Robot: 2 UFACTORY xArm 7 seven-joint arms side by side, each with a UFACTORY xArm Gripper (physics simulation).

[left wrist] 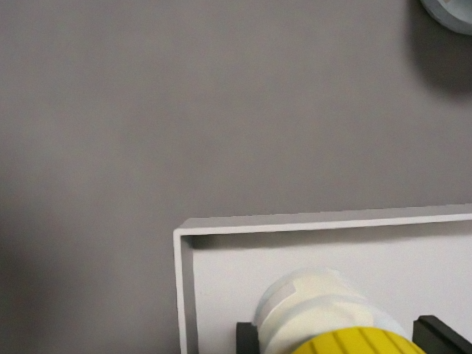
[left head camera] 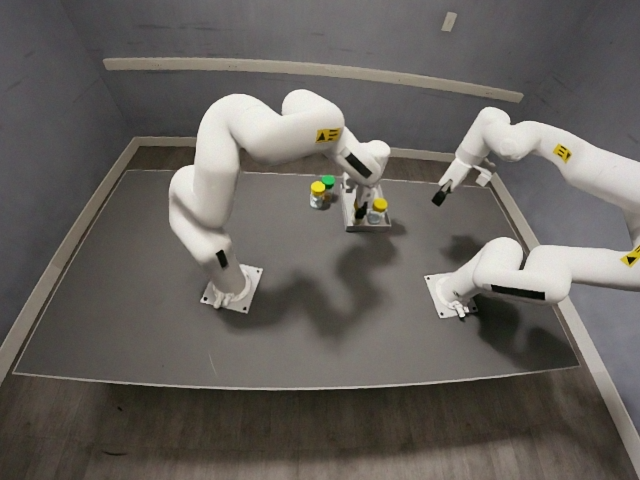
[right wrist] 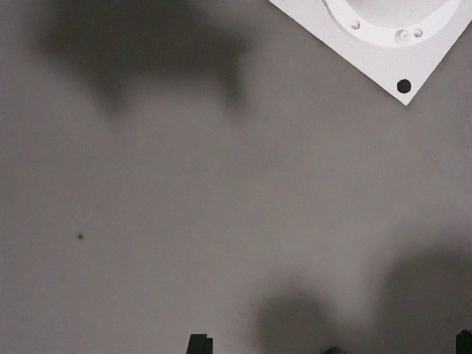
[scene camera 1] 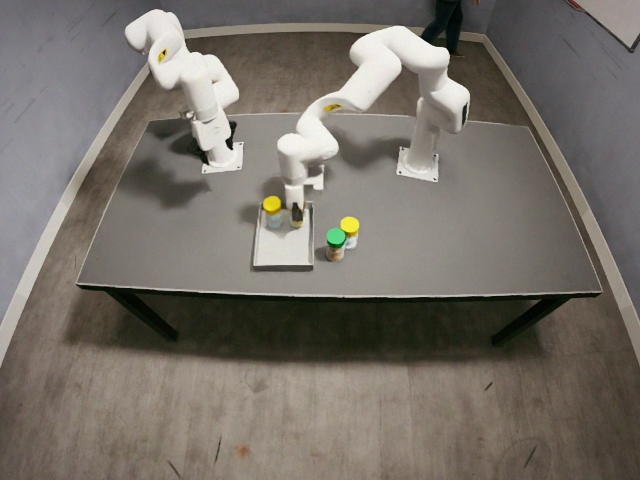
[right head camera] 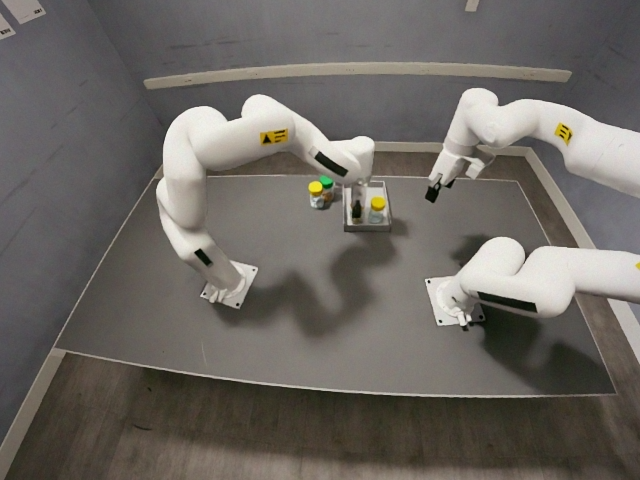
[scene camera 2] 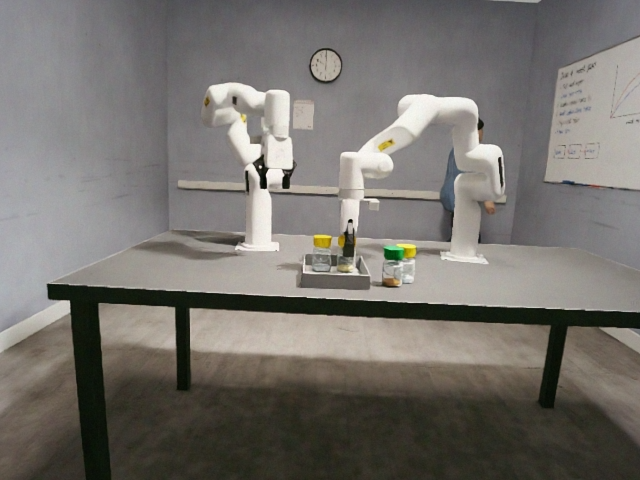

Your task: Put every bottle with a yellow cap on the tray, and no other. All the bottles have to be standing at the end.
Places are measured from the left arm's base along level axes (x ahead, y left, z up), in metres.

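Pixels of known places: left gripper, fingertip midpoint: (left head camera: 357,211) (scene camera 1: 298,212) (right head camera: 355,211) (scene camera 2: 347,254); right gripper, fingertip midpoint: (left head camera: 441,197) (scene camera 1: 218,155) (right head camera: 437,193) (scene camera 2: 274,189); left arm's base at its link origin: (left head camera: 232,285) (scene camera 1: 418,163) (right head camera: 229,282) (scene camera 2: 462,257); right arm's base at its link origin: (left head camera: 450,293) (scene camera 1: 223,157) (right head camera: 454,299) (scene camera 2: 258,246).
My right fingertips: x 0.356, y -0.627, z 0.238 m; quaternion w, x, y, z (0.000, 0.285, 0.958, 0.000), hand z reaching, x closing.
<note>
For each thing: its top centre in the pictures, then the offset to it from my right fingertips. "pt": a spot on its surface instead.
- grey tray at its top centre: (scene camera 2: 334,263) (scene camera 1: 284,231) (right head camera: 365,201) (left head camera: 364,202) dx +0.096, dy +0.222, dz -0.198 m
- second yellow-capped bottle at its top centre: (scene camera 2: 322,236) (scene camera 1: 271,203) (right head camera: 378,201) (left head camera: 380,203) dx +0.045, dy +0.171, dz -0.130 m
- third yellow-capped bottle at its top centre: (scene camera 2: 406,245) (scene camera 1: 349,224) (left head camera: 318,186) (right head camera: 315,186) dx +0.069, dy +0.421, dz -0.133 m
- green-capped bottle at its top centre: (scene camera 2: 394,248) (scene camera 1: 336,236) (right head camera: 326,179) (left head camera: 328,179) dx +0.119, dy +0.390, dz -0.133 m
- bottle base at a spot on its surface: (left wrist: 452,15) pt dx +0.059, dy +0.395, dz -0.220 m
My left gripper (left head camera: 360,211) (scene camera 1: 297,212) (scene camera 2: 349,245) (left wrist: 336,345) is shut on a yellow-capped bottle (scene camera 1: 296,223) (scene camera 2: 345,264) (left wrist: 320,295), held upright inside the grey tray (left head camera: 367,228) (scene camera 1: 284,267) (left wrist: 325,225), its base at or very near the floor. A second yellow-capped bottle (left head camera: 379,205) (right head camera: 377,204) (scene camera 1: 272,205) (scene camera 2: 322,241) stands beside it on the tray. A third yellow-capped bottle (left head camera: 317,189) (scene camera 1: 349,226) (scene camera 2: 408,251) stands on the table outside the tray. My right gripper (scene camera 2: 274,180) (right wrist: 332,345) is open and empty, high above the table.
A green-capped bottle (left head camera: 327,180) (right head camera: 325,181) (scene camera 1: 336,238) (scene camera 2: 392,253) stands close beside the third yellow-capped one, near the tray's side. In the left wrist view, part of a bottle base (left wrist: 452,15) shows at the top right corner. The right arm's base plate (right wrist: 395,75) shows in the right wrist view.
</note>
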